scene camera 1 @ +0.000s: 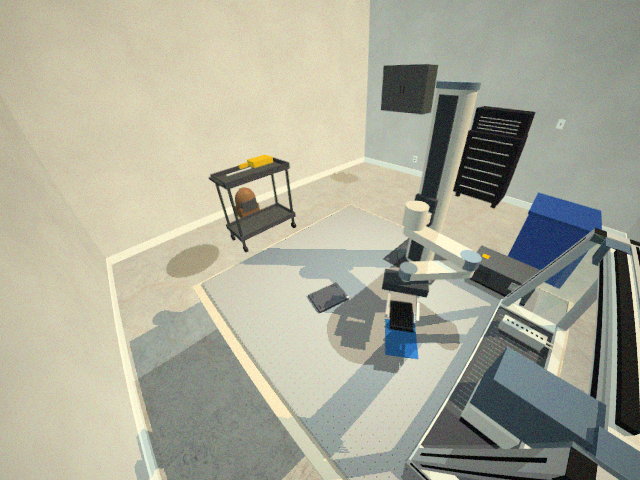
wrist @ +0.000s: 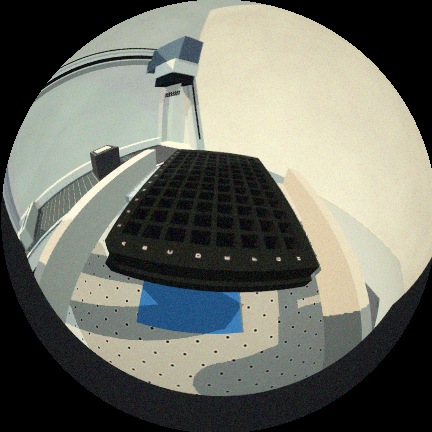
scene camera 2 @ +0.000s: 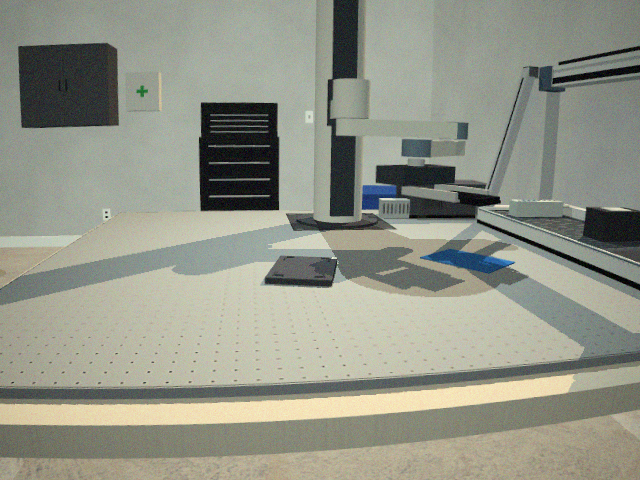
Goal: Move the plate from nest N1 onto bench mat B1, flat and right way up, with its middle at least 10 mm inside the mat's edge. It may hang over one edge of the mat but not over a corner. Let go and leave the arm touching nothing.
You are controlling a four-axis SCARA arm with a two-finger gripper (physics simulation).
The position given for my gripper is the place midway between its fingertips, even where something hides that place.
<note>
In view: my gripper (scene camera 2: 473, 196), a black plate (wrist: 208, 220), a blue bench mat (scene camera 2: 481, 263), a dark grey nest (scene camera 2: 300, 270), a grey box (scene camera 1: 506, 270) and a railed deck (scene camera 1: 469, 371).
My gripper also shows in scene camera 1 (scene camera 1: 401, 318) and in the wrist view (wrist: 219, 165). The blue bench mat is seen too in scene camera 1 (scene camera 1: 398, 343) and in the wrist view (wrist: 198, 311). The railed deck also shows in the wrist view (wrist: 73, 185).
</note>
